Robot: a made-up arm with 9 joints.
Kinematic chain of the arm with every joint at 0, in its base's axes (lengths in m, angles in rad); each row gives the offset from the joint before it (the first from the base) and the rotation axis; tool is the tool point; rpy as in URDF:
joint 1: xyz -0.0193 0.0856 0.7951 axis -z
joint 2: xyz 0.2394 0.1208 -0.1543 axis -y
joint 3: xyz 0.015 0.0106 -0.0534 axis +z
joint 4: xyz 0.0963 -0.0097 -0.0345 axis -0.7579 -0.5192 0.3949
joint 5: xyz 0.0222 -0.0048 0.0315 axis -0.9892 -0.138 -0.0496
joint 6: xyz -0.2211 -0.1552 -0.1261 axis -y
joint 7: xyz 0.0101 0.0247 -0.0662 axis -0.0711 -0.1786 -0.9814
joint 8: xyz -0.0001 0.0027 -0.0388 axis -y
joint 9: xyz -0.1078 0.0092 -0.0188 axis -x
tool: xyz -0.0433 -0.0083 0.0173 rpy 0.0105 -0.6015 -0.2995
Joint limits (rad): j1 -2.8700..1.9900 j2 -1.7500..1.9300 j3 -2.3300..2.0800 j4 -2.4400..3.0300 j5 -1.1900..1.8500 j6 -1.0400..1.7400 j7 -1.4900..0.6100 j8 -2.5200..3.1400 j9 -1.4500..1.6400
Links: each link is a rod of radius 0.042 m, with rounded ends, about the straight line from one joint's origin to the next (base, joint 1, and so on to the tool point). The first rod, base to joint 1, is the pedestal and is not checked.
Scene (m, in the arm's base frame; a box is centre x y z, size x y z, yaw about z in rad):
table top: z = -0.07
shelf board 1: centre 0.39 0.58 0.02 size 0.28 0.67 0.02 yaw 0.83
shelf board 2: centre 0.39 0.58 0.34 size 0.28 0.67 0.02 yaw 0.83
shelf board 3: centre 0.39 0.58 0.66 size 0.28 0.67 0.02 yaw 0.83
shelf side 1: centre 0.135 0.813 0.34 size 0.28 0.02 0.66 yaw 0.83
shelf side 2: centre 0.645 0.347 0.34 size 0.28 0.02 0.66 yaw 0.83
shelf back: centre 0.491 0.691 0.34 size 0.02 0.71 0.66 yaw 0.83
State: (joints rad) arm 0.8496 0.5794 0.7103 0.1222 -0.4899 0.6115 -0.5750 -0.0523 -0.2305
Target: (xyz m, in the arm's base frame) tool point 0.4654 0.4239 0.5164
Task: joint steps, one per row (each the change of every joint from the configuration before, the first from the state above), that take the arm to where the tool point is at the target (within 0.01 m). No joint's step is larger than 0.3 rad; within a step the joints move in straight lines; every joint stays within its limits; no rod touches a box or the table.
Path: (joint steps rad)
1: -0.0112 0.0802 -0.1227 -0.2534 -0.1750 0.0073 0.1178 -0.0074 0.0121
2: -0.0112 0.0803 -0.1227 -0.2533 -0.1751 0.0074 0.1178 -0.0075 0.0121
3: -0.0112 0.0802 -0.1226 -0.2534 -0.1750 0.0073 0.1179 -0.0074 0.0122
4: -0.0111 0.0803 -0.1227 -0.2534 -0.1750 0.0073 0.1178 -0.0075 0.0121
5: -0.1998 0.0718 -0.1476 0.1399 0.0230 0.0682 -0.0967 0.1668 -0.0254
6: -0.1997 0.0717 -0.1477 0.1400 0.0230 0.0682 -0.0967 0.1669 -0.0254
7: -0.1998 0.0718 -0.1476 0.1399 0.0230 0.0681 -0.0966 0.1668 -0.0254

